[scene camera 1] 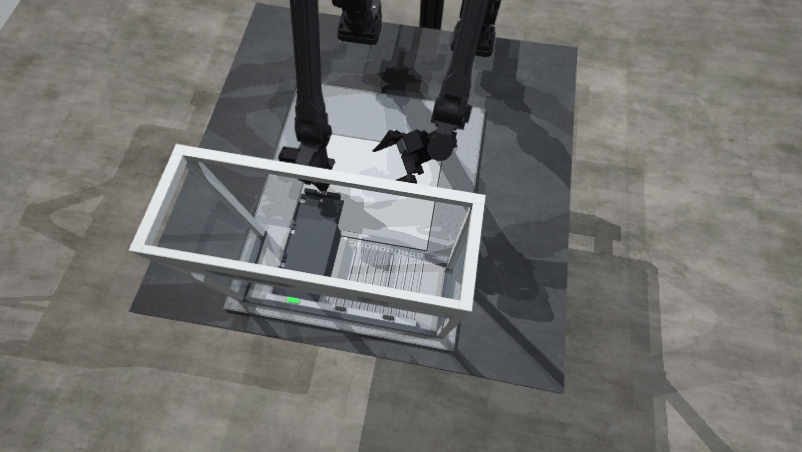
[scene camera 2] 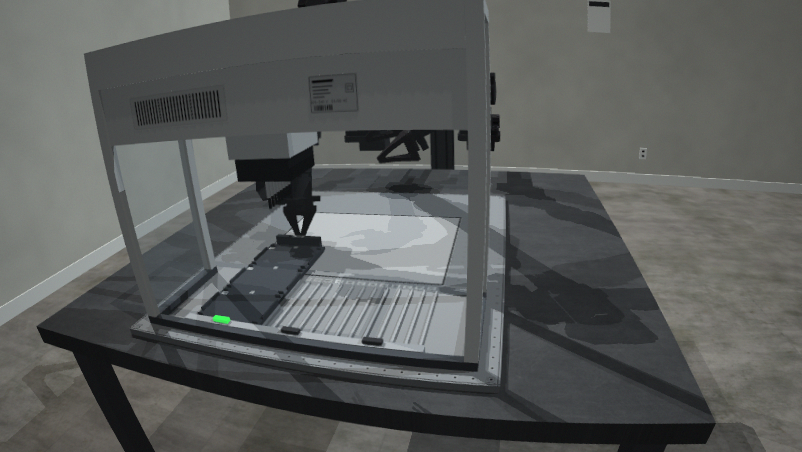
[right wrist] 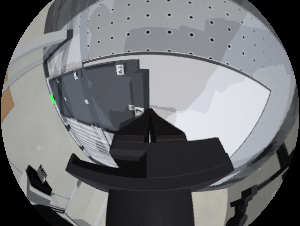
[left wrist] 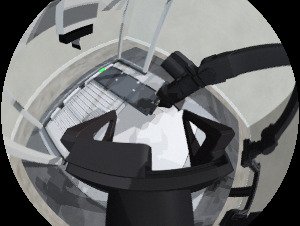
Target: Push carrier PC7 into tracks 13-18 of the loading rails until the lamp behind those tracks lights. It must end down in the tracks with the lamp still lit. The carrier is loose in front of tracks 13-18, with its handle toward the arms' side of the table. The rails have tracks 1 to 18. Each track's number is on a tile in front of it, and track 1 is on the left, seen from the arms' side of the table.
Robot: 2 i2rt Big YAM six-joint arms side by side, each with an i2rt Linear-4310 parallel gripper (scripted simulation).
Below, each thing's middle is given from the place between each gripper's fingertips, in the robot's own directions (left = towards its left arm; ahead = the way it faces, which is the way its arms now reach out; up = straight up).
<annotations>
I see the carrier PC7 (scene camera 1: pixel 324 206) 170 mm ahead of my right hand, 10 mm to the right of it and 10 mm below it.
Now: left hand (scene camera 1: pixel 379 168) 21 cm above the carrier PC7, 20 cm to the left of it and 17 cm short of it.
</annotations>
